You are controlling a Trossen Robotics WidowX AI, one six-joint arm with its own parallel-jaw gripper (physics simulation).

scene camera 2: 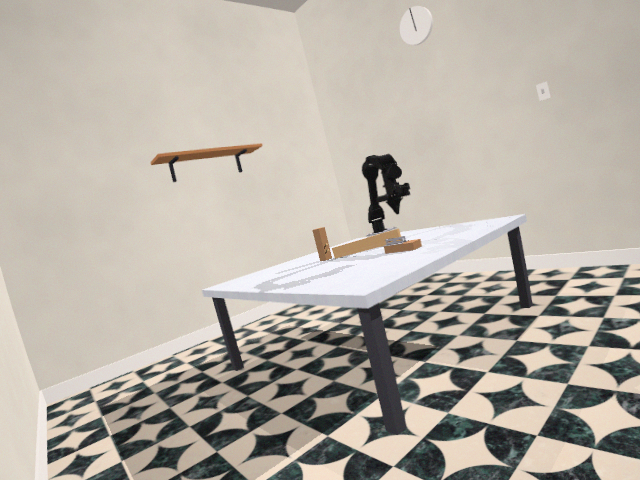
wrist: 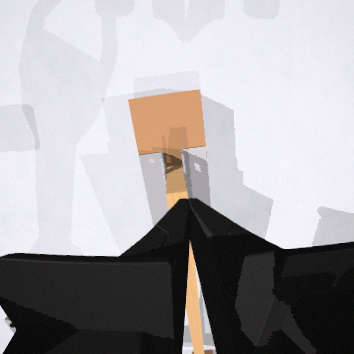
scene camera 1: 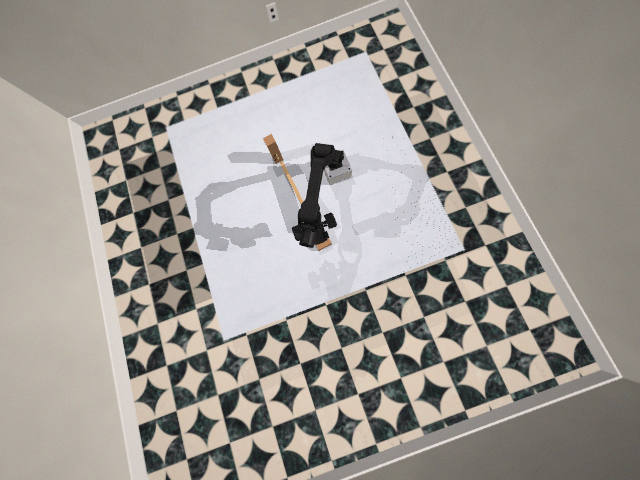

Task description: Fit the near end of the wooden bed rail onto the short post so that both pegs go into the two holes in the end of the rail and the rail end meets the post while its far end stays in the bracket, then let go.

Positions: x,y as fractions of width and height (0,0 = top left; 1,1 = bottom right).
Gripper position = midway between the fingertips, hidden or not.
Note:
My gripper (wrist: 0.53,0.58) is shut, with nothing in its grasp. Also in view: a wooden bed rail (scene camera 2: 0.58,0.51).

